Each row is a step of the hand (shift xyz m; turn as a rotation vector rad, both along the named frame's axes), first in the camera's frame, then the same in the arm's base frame.
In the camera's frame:
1: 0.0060 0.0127 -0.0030 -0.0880 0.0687 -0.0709
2: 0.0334 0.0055 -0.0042 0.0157 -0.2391 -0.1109
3: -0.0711 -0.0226 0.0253 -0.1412 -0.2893 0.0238
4: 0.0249 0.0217 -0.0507 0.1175 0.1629 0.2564
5: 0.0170 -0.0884 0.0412 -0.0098 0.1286 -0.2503
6: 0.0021 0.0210 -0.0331 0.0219 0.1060 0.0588
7: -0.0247 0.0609 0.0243 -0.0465 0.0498 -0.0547
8: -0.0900 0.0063 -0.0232 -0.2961 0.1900 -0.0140
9: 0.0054 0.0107 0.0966 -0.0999 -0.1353 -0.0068
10: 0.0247 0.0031 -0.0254 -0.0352 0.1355 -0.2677
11: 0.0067 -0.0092 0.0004 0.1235 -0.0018 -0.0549
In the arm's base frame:
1: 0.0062 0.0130 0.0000 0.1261 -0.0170 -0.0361
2: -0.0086 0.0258 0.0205 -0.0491 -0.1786 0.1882
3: 0.0006 -0.0610 -0.0498 -0.1060 -0.3038 0.0258
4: 0.0377 0.0264 0.0393 -0.1555 0.2293 -0.1712
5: -0.0835 -0.0485 0.0216 0.2552 0.0574 0.1043
6: 0.0343 0.0128 0.0141 0.0021 0.0996 -0.0724
7: 0.0244 0.0312 -0.0578 0.0863 -0.0012 -0.0135
8: 0.0595 -0.0583 -0.0416 0.2376 -0.0600 -0.2528
9: -0.0679 0.0232 -0.0657 -0.0216 -0.1669 0.0036
10: 0.0096 0.0157 0.0305 0.2826 0.0434 0.0975
11: -0.0080 -0.0022 0.0078 -0.0143 0.0745 0.1119

